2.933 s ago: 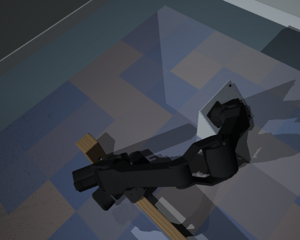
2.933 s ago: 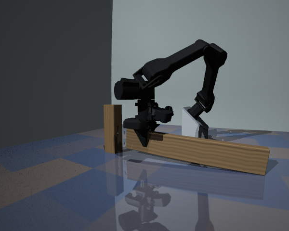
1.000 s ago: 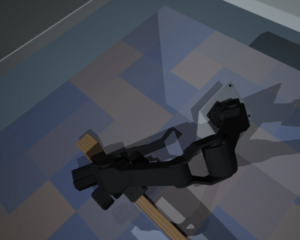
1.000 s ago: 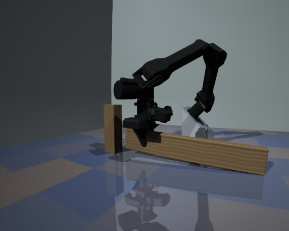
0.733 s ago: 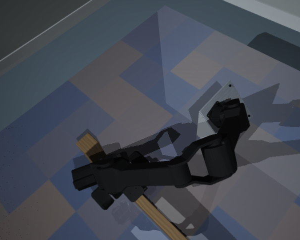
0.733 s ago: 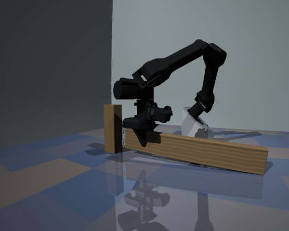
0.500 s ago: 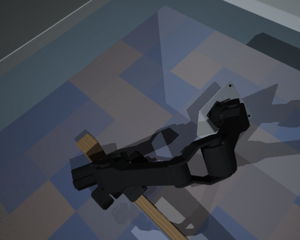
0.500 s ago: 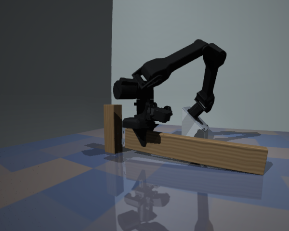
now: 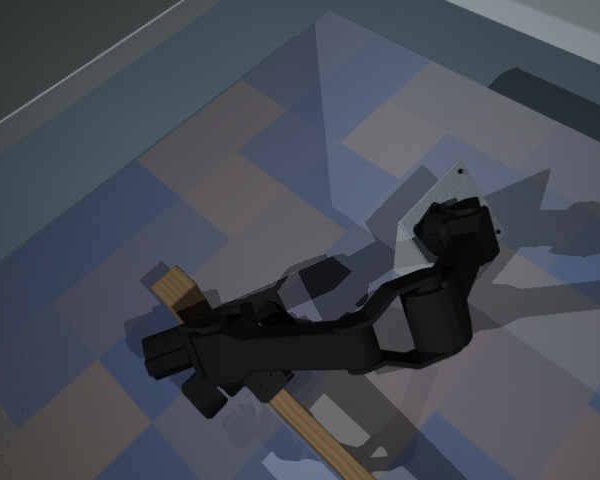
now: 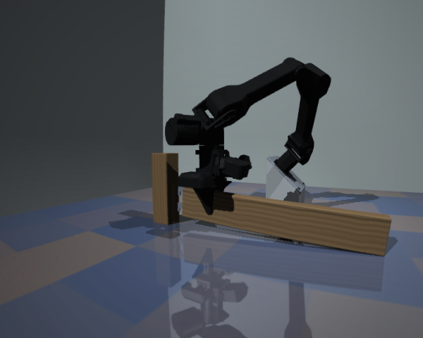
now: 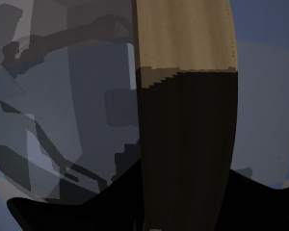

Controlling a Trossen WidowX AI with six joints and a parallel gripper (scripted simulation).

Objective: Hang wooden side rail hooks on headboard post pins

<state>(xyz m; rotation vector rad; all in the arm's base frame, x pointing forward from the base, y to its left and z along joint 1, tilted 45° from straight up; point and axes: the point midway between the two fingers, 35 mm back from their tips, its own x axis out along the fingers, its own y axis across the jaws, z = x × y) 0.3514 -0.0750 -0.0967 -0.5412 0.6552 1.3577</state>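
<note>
My gripper tip is now 130 mm to the left of the wooden headboard post, 40 mm below it and 20 mm past it.
</note>
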